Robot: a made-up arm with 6 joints. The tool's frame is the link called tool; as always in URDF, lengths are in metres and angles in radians.
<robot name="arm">
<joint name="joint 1" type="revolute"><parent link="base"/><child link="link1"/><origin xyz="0.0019 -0.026 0.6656" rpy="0 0 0"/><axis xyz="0 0 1"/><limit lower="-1.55" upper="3.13" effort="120" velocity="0.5"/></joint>
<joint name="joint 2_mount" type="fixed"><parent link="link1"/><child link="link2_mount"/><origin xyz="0.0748 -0.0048 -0.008" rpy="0 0 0"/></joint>
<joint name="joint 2" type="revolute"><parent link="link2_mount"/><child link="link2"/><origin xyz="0.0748 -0.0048 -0.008" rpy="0 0 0"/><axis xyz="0 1 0"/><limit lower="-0.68" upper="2.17" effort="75" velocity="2.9"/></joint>
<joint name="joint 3" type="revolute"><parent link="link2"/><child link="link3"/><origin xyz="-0.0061 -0.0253 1.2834" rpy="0 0 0"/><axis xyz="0 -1 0"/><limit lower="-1.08" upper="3.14" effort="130" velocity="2.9"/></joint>
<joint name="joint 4" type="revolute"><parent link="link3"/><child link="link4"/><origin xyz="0.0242 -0.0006 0.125" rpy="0 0 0"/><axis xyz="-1 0 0"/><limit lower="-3.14" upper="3.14" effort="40" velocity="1.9"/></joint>
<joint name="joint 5" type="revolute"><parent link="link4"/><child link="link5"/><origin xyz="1.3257 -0.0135 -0.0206" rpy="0 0 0"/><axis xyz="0 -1 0"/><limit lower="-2.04" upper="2.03" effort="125" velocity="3"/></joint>
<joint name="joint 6" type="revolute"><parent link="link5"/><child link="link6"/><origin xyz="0.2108 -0.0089 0.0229" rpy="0 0 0"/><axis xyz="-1 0 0"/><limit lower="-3.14" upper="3.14" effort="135" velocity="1.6"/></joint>
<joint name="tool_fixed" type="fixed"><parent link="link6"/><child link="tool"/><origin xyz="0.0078 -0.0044 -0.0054" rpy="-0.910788 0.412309 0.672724"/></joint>
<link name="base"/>
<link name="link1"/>
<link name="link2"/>
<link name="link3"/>
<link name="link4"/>
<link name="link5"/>
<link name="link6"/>
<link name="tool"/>
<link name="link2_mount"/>
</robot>
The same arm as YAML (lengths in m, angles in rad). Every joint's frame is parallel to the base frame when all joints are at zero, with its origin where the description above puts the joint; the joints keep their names.
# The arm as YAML. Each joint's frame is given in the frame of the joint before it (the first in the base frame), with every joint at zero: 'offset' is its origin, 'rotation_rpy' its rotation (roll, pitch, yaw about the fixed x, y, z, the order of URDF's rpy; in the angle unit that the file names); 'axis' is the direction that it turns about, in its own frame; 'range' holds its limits. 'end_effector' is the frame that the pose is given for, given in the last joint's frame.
length_unit: m
angle_unit: rad
chain:
  - id: joint 1
    offset: [0.0019, -0.026, 0.6656]
    rotation_rpy: [0.0, 0.0, 0.0]
    axis: "+z"
    range: [-1.55, 3.13]
  - id: joint 2
    offset: [0.1496, -0.0096, -0.016]
    rotation_rpy: [0.0, 0.0, 0.0]
    axis: "+y"
    range: [-0.68, 2.17]
  - id: joint 3
    offset: [-0.0061, -0.0253, 1.2834]
    rotation_rpy: [0.0, 0.0, 0.0]
    axis: "-y"
    range: [-1.08, 3.14]
  - id: joint 4
    offset: [0.0242, -0.0006, 0.125]
    rotation_rpy: [0.0, 0.0, 0.0]
    axis: "-x"
    range: [-3.14, 3.14]
  - id: joint 5
    offset: [1.3257, -0.0135, -0.0206]
    rotation_rpy: [0.0, 0.0, 0.0]
    axis: "-y"
    range: [-2.04, 2.03]
  - id: joint 6
    offset: [0.2108, -0.0089, 0.0229]
    rotation_rpy: [0.0, 0.0, 0.0]
    axis: "-x"
    range: [-3.14, 3.14]
end_effector:
  offset: [0.0078, -0.0044, -0.0054]
  rotation_rpy: [-0.9108, 0.4123, 0.6727]

